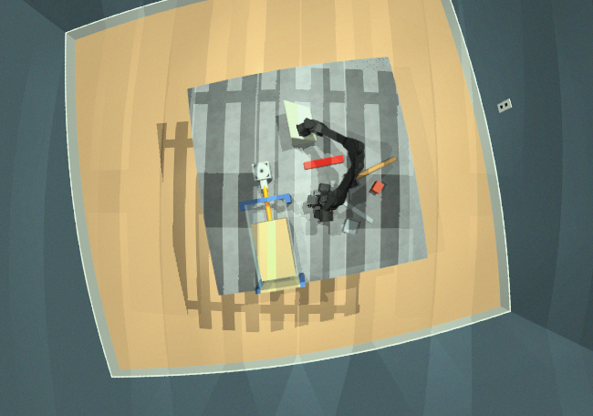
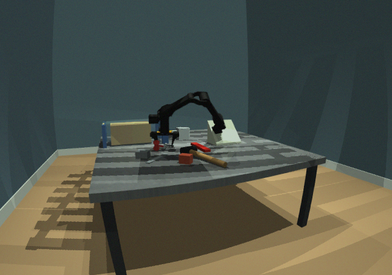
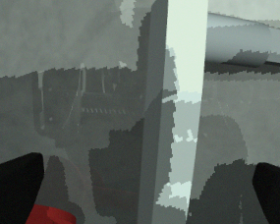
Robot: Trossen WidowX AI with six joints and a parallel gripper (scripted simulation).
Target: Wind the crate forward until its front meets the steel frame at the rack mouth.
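Right now the winch handle is 10 mm to the left of my gripper tip, 10 mm ahead of it and 10 mm above it. The rest, counted from my gripper tip: grey block: 180 mm ahead, 120 mm to the left, 10 mm above; red flat bar: 210 mm behind, 90 mm to the left; red spool-shaped handle grip: 50 mm ahead, 30 mm to the left, 20 mm above.
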